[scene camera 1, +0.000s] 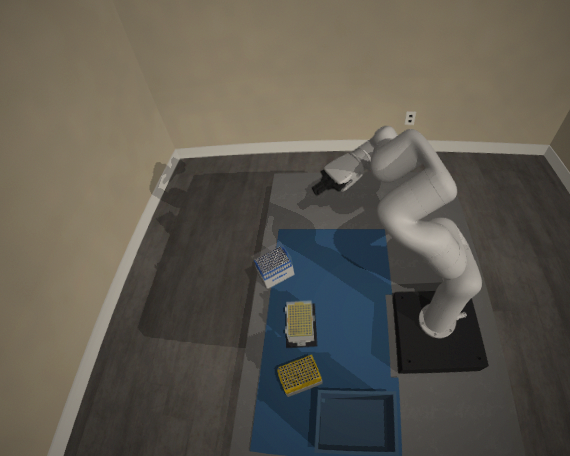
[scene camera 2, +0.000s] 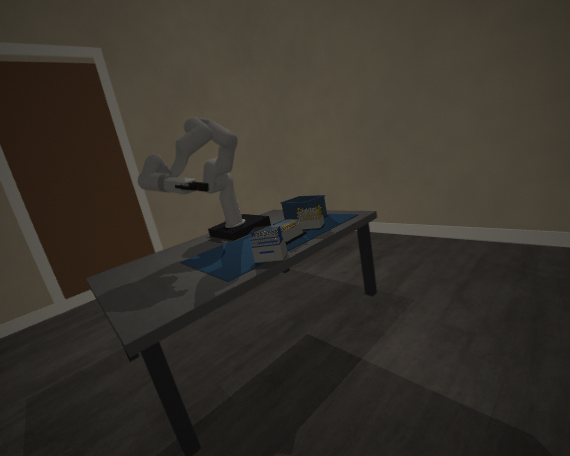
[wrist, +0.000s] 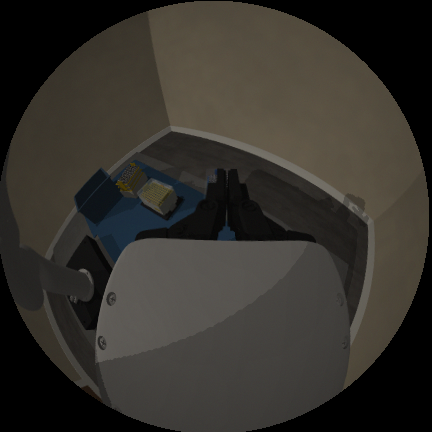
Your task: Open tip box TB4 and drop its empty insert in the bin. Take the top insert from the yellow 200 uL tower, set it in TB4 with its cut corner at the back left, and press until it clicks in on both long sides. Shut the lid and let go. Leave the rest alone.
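Note:
The tip box, whose TB4 label is not readable, stands in the middle of the row with yellow grid in it. Its clear lid looks shut; the cut corner and the side clicks are too small to tell. The yellow tower stands beside it, turned slightly, with a yellow tip insert on top. The bin is beyond the tower; no insert shows inside it in scene camera 1. My gripper is shut and empty, high above the table's far end, well away from the tip box.
A blue-and-white tower stands at the mat's edge, on the gripper's side of the tip box, partly behind the fingers in the wrist view. A dark base plate lies under the tip box. The blue mat lies on the grey table.

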